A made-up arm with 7 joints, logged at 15 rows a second.
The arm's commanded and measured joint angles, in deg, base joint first. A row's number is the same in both.
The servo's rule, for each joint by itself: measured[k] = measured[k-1] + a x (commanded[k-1-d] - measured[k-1]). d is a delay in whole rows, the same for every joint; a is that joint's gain. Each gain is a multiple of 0.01, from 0.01 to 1. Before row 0 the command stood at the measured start. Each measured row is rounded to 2 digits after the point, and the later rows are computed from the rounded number. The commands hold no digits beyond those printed.
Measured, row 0:
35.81 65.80 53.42 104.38 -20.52 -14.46 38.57
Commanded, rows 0 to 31:
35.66 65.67 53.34 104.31 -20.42 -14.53 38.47
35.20 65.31 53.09 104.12 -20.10 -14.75 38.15
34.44 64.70 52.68 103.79 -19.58 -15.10 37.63
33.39 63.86 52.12 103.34 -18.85 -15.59 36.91
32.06 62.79 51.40 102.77 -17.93 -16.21 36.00
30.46 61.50 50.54 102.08 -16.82 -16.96 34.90
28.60 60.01 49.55 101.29 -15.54 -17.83 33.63
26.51 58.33 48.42 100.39 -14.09 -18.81 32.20
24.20 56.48 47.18 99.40 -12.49 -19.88 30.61
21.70 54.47 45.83 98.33 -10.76 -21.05 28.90
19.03 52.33 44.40 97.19 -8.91 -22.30 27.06
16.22 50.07 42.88 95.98 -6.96 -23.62 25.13
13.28 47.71 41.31 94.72 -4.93 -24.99 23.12
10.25 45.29 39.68 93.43 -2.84 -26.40 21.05
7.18 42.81 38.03 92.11 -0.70 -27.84 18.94
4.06 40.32 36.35 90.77 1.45 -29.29 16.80
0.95 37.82 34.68 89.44 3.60 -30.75 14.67
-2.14 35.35 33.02 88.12 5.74 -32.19 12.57
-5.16 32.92 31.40 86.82 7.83 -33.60 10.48
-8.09 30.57 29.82 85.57 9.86 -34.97 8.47
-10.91 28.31 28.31 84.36 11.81 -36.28 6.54
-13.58 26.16 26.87 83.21 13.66 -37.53 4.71
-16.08 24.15 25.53 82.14 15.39 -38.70 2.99
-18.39 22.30 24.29 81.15 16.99 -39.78 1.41
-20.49 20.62 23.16 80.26 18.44 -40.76 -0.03
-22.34 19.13 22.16 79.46 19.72 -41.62 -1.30
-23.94 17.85 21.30 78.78 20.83 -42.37 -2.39
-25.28 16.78 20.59 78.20 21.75 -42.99 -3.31
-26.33 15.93 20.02 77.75 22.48 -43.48 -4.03
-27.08 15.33 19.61 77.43 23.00 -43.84 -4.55
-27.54 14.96 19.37 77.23 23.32 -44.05 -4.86
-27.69 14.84 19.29 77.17 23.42 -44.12 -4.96
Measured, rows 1 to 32:
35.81 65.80 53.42 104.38 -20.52 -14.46 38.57
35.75 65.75 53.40 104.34 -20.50 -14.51 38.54
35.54 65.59 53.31 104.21 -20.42 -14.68 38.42
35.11 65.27 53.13 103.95 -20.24 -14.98 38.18
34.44 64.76 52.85 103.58 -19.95 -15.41 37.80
33.51 64.05 52.44 103.09 -19.53 -15.98 37.26
32.32 63.13 51.91 102.47 -18.96 -16.68 36.55
30.87 62.01 51.25 101.75 -18.24 -17.50 35.67
29.17 60.69 50.46 100.92 -17.37 -18.43 34.63
27.23 59.17 49.54 99.99 -16.35 -19.46 33.42
25.07 57.48 48.50 98.98 -15.18 -20.59 32.06
22.71 55.63 47.35 97.89 -13.86 -21.80 30.56
20.18 53.63 46.10 96.72 -12.41 -23.09 28.93
17.49 51.50 44.76 95.50 -10.84 -24.44 27.19
14.67 49.26 43.34 94.24 -9.16 -25.83 25.35
11.75 46.94 41.85 92.94 -7.38 -27.26 23.43
8.75 44.56 40.31 91.62 -5.53 -28.70 21.44
5.71 42.13 38.73 90.29 -3.61 -30.16 19.41
2.65 39.69 37.13 88.97 -1.65 -31.60 17.36
-0.40 37.25 35.53 87.66 0.34 -33.02 15.30
-3.40 34.85 33.93 86.39 2.34 -34.40 13.25
-6.33 32.50 32.36 85.15 4.33 -35.73 11.24
-9.16 30.22 30.82 83.97 6.29 -37.01 9.28
-11.86 28.03 29.34 82.85 8.20 -38.21 7.39
-14.41 25.97 27.93 81.81 10.05 -39.32 5.60
-16.78 24.04 26.59 80.86 11.81 -40.34 3.91
-18.95 22.27 25.35 80.01 13.47 -41.25 2.35
-20.90 20.68 24.22 79.26 15.02 -42.05 0.93
-22.61 19.28 23.20 78.61 16.43 -42.72 -0.34
-24.06 18.07 22.31 78.09 17.70 -43.26 -1.45
-25.24 17.08 21.55 77.69 18.81 -43.67 -2.38
-26.14 16.32 20.94 77.41 19.76 -43.94 -3.12
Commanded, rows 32 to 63:
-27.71 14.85 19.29 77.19 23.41 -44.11 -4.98
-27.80 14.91 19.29 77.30 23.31 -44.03 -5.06
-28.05 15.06 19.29 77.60 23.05 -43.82 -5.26
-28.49 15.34 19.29 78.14 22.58 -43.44 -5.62
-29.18 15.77 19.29 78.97 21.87 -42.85 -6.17
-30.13 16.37 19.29 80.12 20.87 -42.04 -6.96
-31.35 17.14 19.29 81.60 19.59 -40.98 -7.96
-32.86 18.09 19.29 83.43 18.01 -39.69 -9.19
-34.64 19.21 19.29 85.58 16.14 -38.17 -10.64
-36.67 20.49 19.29 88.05 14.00 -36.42 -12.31
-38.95 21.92 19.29 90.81 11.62 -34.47 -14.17
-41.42 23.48 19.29 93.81 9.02 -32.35 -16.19
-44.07 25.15 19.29 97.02 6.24 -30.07 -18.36
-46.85 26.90 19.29 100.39 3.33 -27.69 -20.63
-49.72 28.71 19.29 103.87 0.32 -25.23 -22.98
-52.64 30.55 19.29 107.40 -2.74 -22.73 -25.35
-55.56 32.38 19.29 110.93 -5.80 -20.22 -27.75
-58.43 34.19 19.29 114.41 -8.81 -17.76 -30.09
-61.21 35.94 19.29 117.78 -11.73 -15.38 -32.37
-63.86 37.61 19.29 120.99 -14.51 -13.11 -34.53
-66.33 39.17 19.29 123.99 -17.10 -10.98 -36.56
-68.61 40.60 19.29 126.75 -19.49 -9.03 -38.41
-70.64 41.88 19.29 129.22 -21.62 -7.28 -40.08
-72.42 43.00 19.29 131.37 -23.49 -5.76 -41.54
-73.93 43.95 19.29 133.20 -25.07 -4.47 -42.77
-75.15 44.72 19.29 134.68 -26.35 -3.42 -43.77
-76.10 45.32 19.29 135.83 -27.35 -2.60 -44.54
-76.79 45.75 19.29 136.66 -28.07 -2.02 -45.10
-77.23 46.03 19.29 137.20 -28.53 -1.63 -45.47
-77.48 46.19 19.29 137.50 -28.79 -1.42 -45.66
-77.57 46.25 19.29 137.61 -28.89 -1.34 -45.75
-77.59 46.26 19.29 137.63 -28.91 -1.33 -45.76
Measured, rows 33 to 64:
-26.74 15.79 20.48 77.26 20.53 -44.07 -3.67
-27.12 15.45 20.15 77.22 21.13 -44.10 -4.06
-27.39 15.26 19.91 77.27 21.59 -44.05 -4.36
-27.65 15.19 19.74 77.47 21.90 -43.89 -4.63
-27.98 15.24 19.61 77.88 22.04 -43.57 -4.93
-28.45 15.43 19.52 78.54 22.00 -43.06 -5.30
-29.11 15.77 19.46 79.50 21.76 -42.34 -5.80
-29.98 16.26 19.41 80.78 21.30 -41.37 -6.45
-31.10 16.92 19.38 82.40 20.61 -40.18 -7.27
-32.48 17.74 19.35 84.34 19.67 -38.75 -8.28
-34.11 18.73 19.33 86.60 18.48 -37.10 -9.49
-36.00 19.88 19.32 89.17 17.04 -35.23 -10.89
-38.11 21.18 19.31 92.00 15.36 -33.19 -12.48
-40.43 22.61 19.30 95.06 13.44 -30.97 -14.24
-42.93 24.15 19.30 98.31 11.32 -28.64 -16.16
-45.58 25.79 19.30 101.70 9.01 -26.22 -18.21
-48.33 27.50 19.30 105.18 6.54 -23.74 -20.35
-51.15 29.26 19.30 108.69 3.95 -21.24 -22.57
-53.99 31.03 19.30 112.18 1.27 -18.77 -24.83
-56.81 32.80 19.30 115.60 -1.46 -16.36 -27.09
-59.56 34.53 19.30 118.89 -4.20 -14.05 -29.32
-62.20 36.20 19.30 122.00 -6.91 -11.87 -31.49
-64.70 37.78 19.30 124.90 -9.55 -9.85 -33.57
-67.02 39.26 19.30 127.54 -12.08 -8.03 -35.52
-69.13 40.61 19.30 129.88 -14.48 -6.42 -37.33
-71.00 41.81 19.30 131.91 -16.70 -5.04 -38.96
-72.62 42.86 19.30 133.60 -18.73 -3.89 -40.40
-73.98 43.75 19.30 134.96 -20.54 -2.97 -41.64
-75.08 44.47 19.30 136.00 -22.12 -2.30 -42.68
-75.92 45.03 19.30 136.73 -23.47 -1.82 -43.52
-76.53 45.45 19.30 137.20 -24.59 -1.54 -44.16
-76.94 45.74 19.30 137.45 -25.49 -1.40 -44.64

